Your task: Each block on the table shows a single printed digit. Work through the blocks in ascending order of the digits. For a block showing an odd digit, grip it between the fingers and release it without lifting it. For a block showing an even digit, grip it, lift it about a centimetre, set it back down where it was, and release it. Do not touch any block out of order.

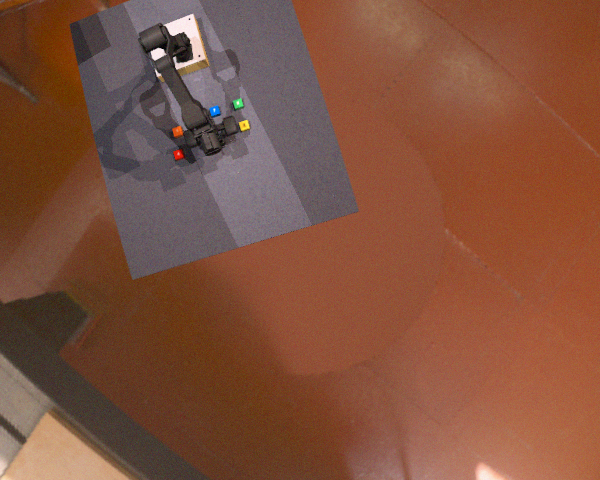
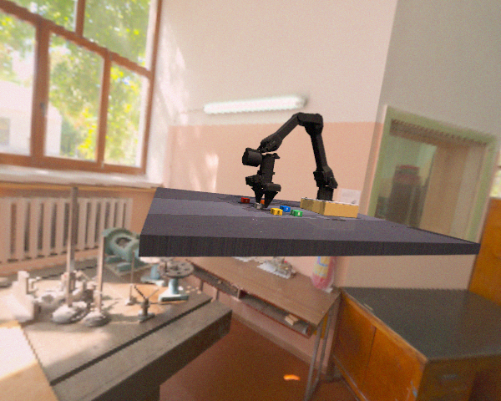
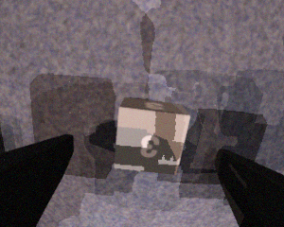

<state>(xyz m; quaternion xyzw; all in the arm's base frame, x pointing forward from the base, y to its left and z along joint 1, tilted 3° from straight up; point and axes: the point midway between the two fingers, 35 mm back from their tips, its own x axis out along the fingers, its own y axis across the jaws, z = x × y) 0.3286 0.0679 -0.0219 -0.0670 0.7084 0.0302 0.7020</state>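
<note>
Right now the pale grey block is 1 cm ahead of my gripper tip. The rest, counted from my gripper tip: yellow block: 3 cm behind, 11 cm to the left; then blue block: 10 cm behind, 1 cm to the left; then green block: 11 cm behind, 10 cm to the left.
</note>
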